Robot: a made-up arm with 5 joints.
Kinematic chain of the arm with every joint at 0, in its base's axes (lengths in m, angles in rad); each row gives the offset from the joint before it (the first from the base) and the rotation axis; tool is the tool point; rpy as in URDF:
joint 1: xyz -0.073 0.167 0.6 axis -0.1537 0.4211 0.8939
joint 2: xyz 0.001 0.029 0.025 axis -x
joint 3: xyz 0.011 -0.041 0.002 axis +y
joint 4: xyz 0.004 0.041 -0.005 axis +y
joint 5: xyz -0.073 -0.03 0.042 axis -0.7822 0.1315 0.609
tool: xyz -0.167 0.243 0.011 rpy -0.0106 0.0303 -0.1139
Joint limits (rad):
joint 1: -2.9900..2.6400
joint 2: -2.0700..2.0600
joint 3: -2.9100..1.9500
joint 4: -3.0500..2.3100
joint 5: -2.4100..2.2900
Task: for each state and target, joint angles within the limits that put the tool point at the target. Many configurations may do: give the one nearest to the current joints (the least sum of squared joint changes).
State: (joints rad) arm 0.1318 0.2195 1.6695 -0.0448 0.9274
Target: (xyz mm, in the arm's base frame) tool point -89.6 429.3 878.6
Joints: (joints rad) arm 0.1753 0.4891 1.7025 -0.0227 0.8059
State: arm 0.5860 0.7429 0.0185 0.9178 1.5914
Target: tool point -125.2 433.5 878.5
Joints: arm 0.4095 0.7055 0.3859 1.2641 1.1270
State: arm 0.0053 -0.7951 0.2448 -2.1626 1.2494
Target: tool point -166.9 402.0 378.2
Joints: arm -0.0824 -0.1872 0.6160 -1.6959 0.4741
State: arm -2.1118 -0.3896 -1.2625 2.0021 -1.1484
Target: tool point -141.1 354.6 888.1
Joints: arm -2.1651 -0.4252 -1.6173 1.6407 -0.9556
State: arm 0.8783 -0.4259 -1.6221 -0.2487 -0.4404
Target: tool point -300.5 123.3 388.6
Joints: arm 1.2883 0.2636 -1.4983 -0.1761 0.0801
